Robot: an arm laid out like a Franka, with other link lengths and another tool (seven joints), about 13 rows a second.
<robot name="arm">
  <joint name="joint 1" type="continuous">
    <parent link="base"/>
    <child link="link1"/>
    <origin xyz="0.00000 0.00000 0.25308"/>
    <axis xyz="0 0 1"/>
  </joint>
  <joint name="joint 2" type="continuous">
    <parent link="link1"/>
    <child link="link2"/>
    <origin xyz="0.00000 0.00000 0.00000"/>
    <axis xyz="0 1 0"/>
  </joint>
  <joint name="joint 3" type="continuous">
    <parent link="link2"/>
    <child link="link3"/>
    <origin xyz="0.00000 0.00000 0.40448"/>
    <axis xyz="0 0 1"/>
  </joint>
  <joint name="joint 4" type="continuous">
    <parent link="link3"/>
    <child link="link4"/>
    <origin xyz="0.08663 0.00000 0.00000"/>
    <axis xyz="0 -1 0"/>
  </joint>
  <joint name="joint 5" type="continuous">
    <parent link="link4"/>
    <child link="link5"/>
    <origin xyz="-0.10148 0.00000 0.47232"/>
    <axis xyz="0 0 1"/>
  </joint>
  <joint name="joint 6" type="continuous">
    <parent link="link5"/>
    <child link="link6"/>
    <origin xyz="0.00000 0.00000 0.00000"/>
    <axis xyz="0 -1 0"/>
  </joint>
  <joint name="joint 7" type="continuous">
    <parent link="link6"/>
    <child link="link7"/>
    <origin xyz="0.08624 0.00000 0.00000"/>
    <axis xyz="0 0 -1"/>
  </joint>
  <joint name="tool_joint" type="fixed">
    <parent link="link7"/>
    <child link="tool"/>
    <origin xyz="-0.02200 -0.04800 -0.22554" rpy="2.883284 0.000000 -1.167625"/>
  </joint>
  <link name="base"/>
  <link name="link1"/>
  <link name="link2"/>
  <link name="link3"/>
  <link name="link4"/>
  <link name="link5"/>
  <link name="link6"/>
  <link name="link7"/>
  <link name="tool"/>
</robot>
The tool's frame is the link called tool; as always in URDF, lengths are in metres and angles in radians. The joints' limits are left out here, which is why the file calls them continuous.
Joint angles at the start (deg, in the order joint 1, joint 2, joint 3, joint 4, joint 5, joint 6, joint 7):
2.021 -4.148 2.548 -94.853 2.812 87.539 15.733
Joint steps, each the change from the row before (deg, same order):
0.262 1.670 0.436 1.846 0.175 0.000 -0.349
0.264 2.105 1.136 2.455 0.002 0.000 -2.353
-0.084 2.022 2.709 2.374 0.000 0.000 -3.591
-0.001 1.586 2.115 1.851 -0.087 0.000 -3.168
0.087 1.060 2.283 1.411 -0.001 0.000 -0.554
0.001 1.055 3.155 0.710 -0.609 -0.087 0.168
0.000 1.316 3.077 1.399 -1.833 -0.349 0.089
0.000 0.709 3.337 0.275 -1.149 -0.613 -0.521
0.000 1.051 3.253 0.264 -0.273 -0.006 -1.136
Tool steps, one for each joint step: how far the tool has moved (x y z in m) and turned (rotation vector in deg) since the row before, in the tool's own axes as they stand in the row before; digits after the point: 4 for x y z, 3 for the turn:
-0.0056 -0.0133 -0.0035 0.167 0.107 -1.077
-0.0103 -0.0188 -0.0054 0.283 0.974 -3.648
-0.0216 -0.0221 -0.0051 0.241 1.534 -6.044
-0.0157 -0.0188 -0.0040 0.202 1.263 -5.136
-0.0207 -0.0155 -0.0043 0.312 0.581 -2.879
-0.0267 -0.0170 0.0020 -0.585 0.787 -2.820
-0.0203 -0.0156 -0.0025 -0.650 1.823 -2.490
-0.0274 -0.0132 0.0019 -1.157 1.296 -3.556
-0.0274 -0.0189 0.0035 -0.522 0.579 -4.341

